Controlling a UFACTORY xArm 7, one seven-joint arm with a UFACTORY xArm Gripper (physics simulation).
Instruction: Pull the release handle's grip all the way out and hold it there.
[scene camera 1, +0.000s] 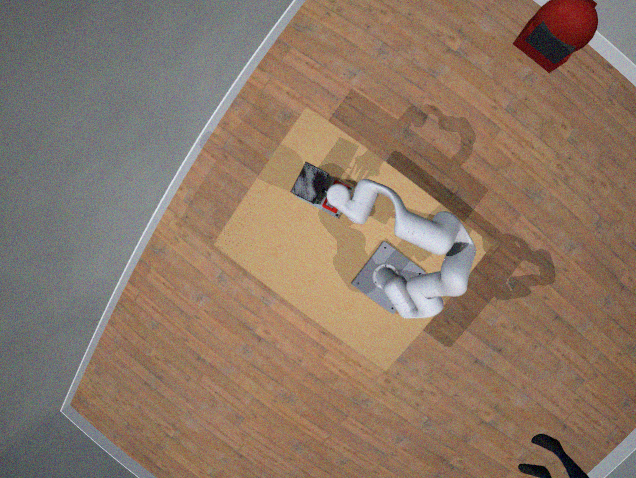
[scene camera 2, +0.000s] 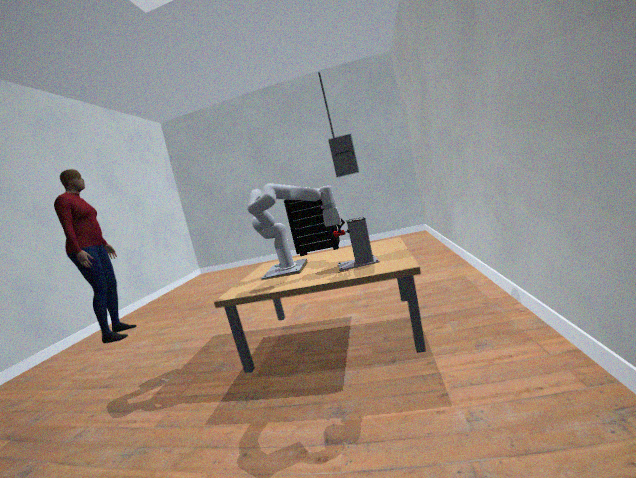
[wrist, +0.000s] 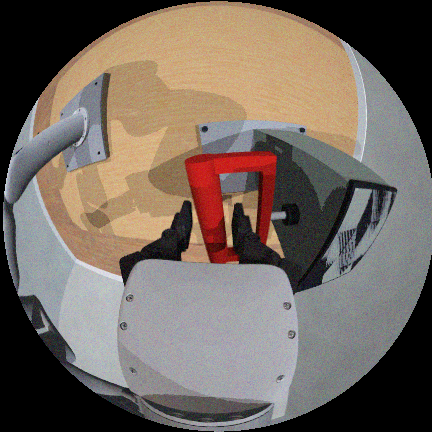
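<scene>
The red release handle is a rectangular loop. A short pale rod joins it to the side of a dark grey upright housing. My gripper is partly open. In the wrist view its left finger is outside the loop, left of the thick grip bar, and its right finger is at the loop's opening, between the grip bar and the rear bar. A gap shows between the left finger and the bar. The arm hides the fingers in scene camera 1.
The housing's base plate sits on the wooden table. My arm's base plate is on the same table. A black slatted unit stands behind the table, and a person stands to the left.
</scene>
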